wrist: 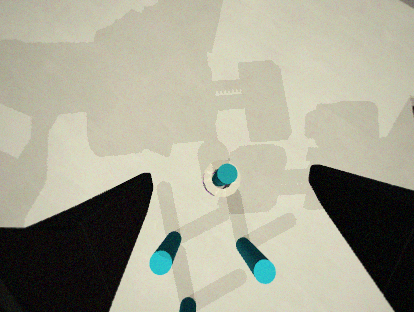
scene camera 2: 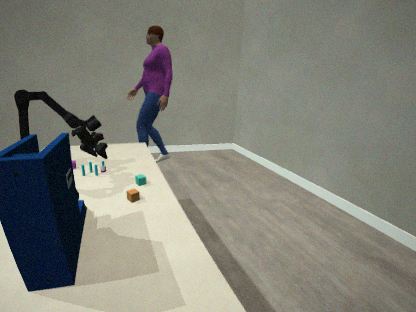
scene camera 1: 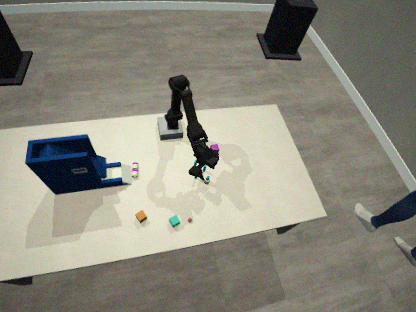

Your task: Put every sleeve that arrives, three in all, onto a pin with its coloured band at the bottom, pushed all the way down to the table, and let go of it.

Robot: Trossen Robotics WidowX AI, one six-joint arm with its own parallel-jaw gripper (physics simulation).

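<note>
A white sleeve (scene camera 1: pixel 206 180) (scene camera 2: pixel 103 169) (wrist: pixel 222 192) stands upright around a teal pin (wrist: pixel 227 174), its purple band at the bottom, low at the table; the pin's top sticks out. Three other teal pins (scene camera 2: pixel 83 170) (scene camera 2: pixel 90 167) (scene camera 2: pixel 96 170) stand bare beside it; two (wrist: pixel 160 263) (wrist: pixel 265 271) show well in the wrist view. My gripper (scene camera 1: pixel 202 170) (scene camera 2: pixel 98 154) (wrist: pixel 229 176) is open above the sleeve, its fingers apart on either side and touching nothing. White sleeve material with two purple bands (scene camera 1: pixel 135 170) lies at the chute's end; whether one or two sleeves, I cannot tell.
A tall blue dispenser (scene camera 1: pixel 75 176) (scene camera 2: pixel 40 215) with a forked chute stands on the table. A magenta cube (scene camera 1: pixel 214 147) (scene camera 2: pixel 74 164) is near the pins. An orange cube (scene camera 1: pixel 141 216) (scene camera 2: pixel 133 195), a teal cube (scene camera 1: pixel 174 221) (scene camera 2: pixel 140 180) and a small red cube (scene camera 1: pixel 190 220) lie towards one edge. A person (scene camera 2: pixel 157 70) stands beyond the table.
</note>
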